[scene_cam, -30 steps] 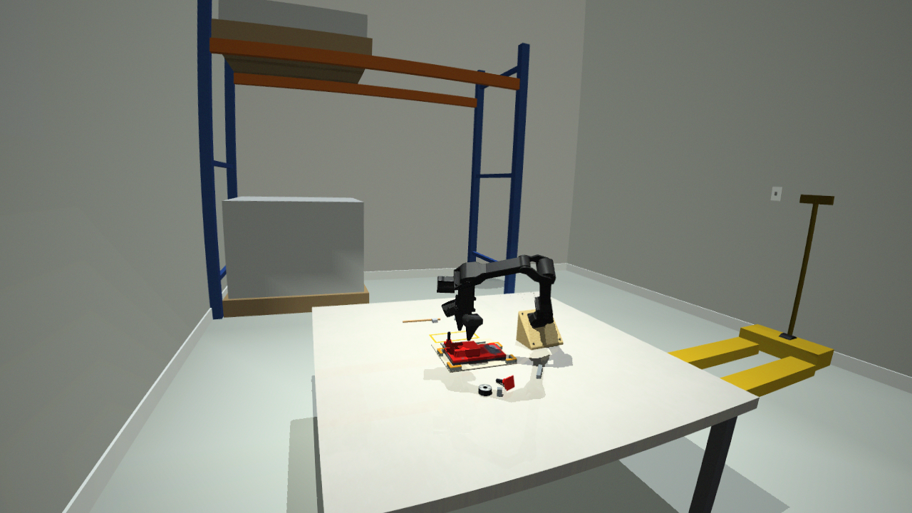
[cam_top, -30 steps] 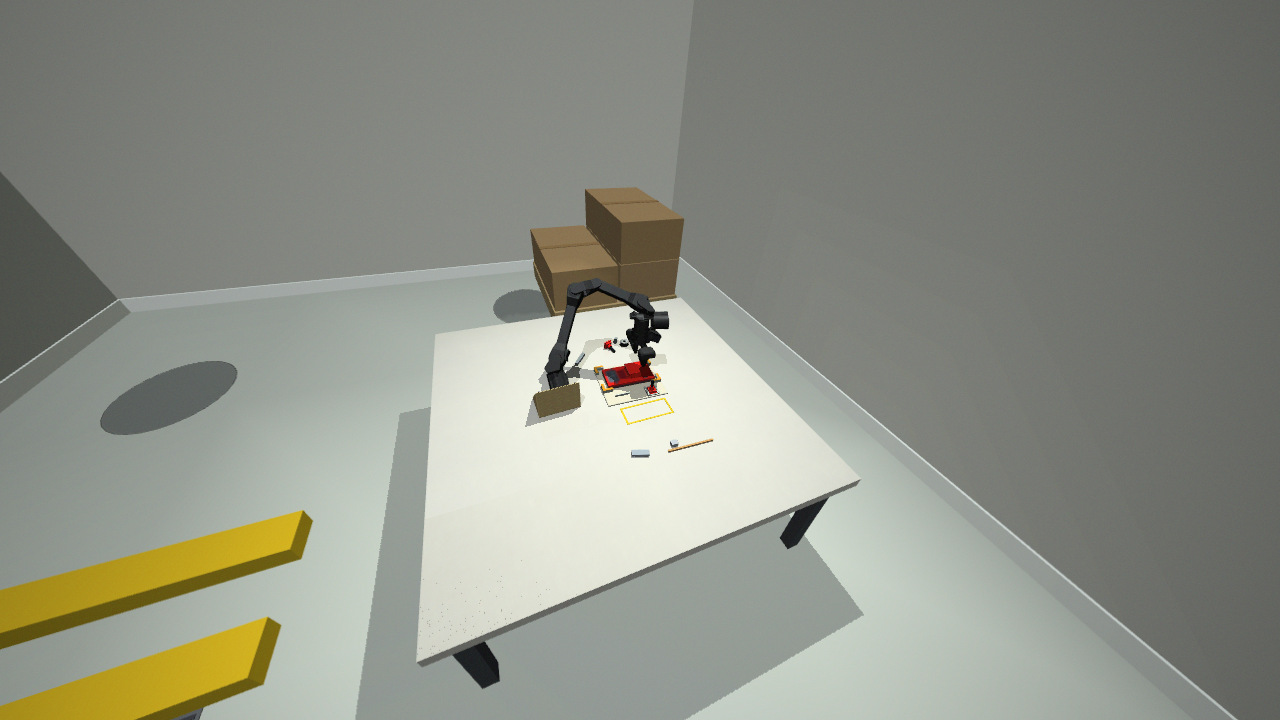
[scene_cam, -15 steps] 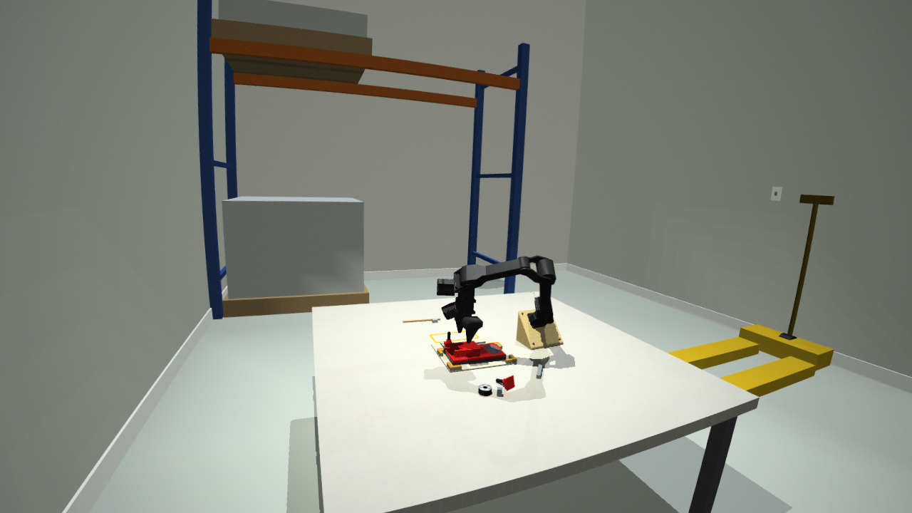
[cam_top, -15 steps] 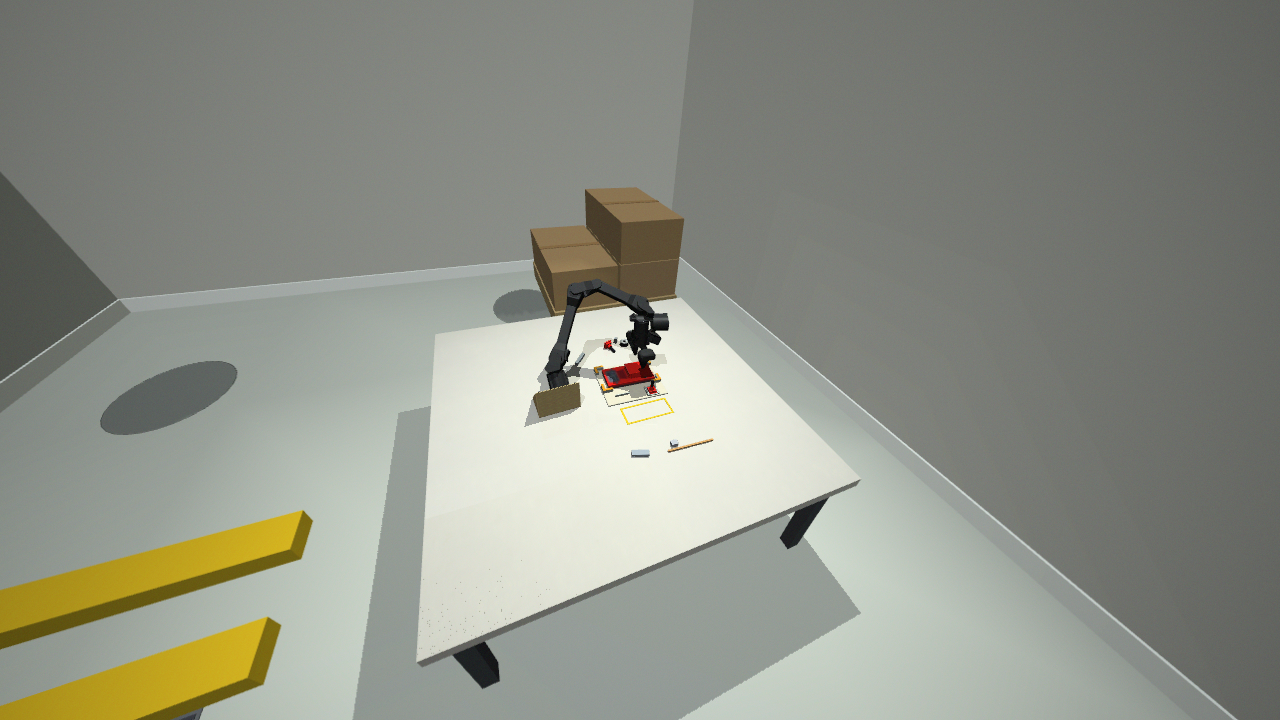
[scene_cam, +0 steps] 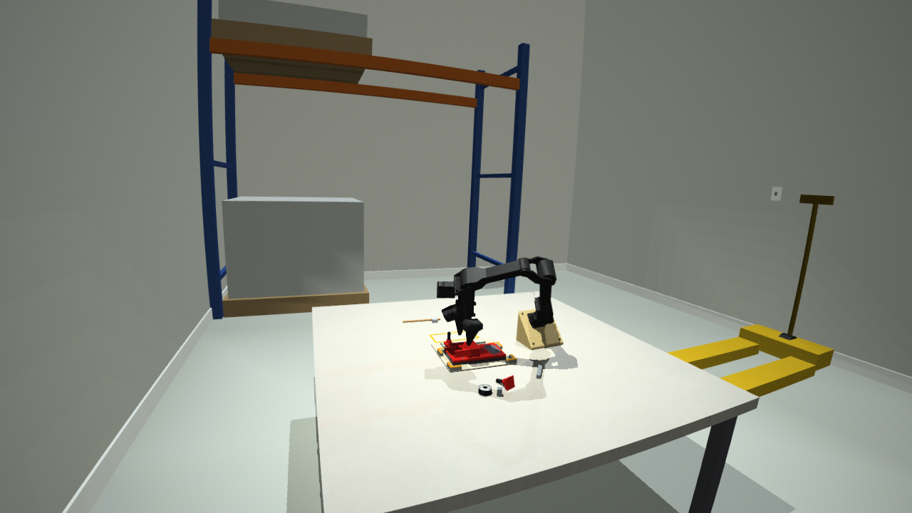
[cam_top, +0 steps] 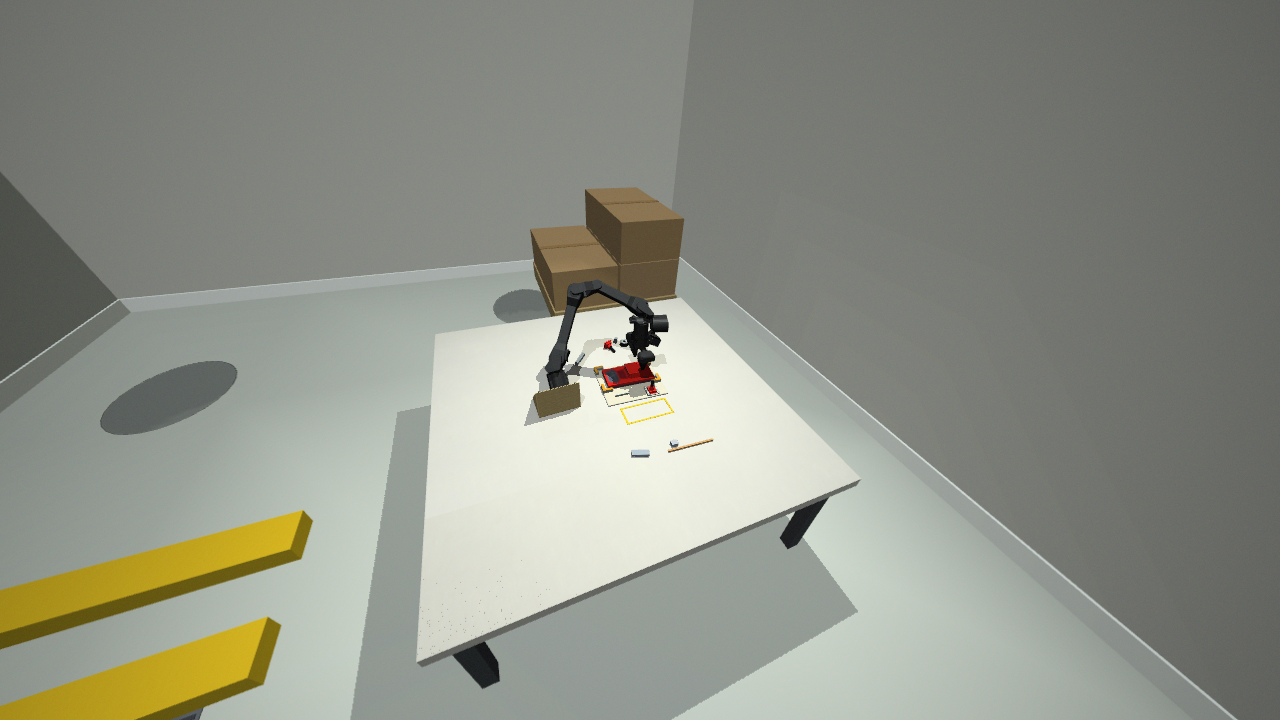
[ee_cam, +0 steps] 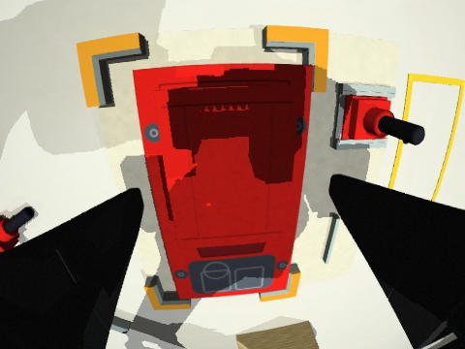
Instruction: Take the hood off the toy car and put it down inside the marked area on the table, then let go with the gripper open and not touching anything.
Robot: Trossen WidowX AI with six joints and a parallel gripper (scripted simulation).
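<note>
Now: gripper tip 3 cm above the red hood. The rest, counted from my gripper tip: wooden stick: 41 cm to the right, 7 cm below, 1 cm ahead; black wheel: 24 cm to the left, 6 cm below, 4 cm ahead.
</note>
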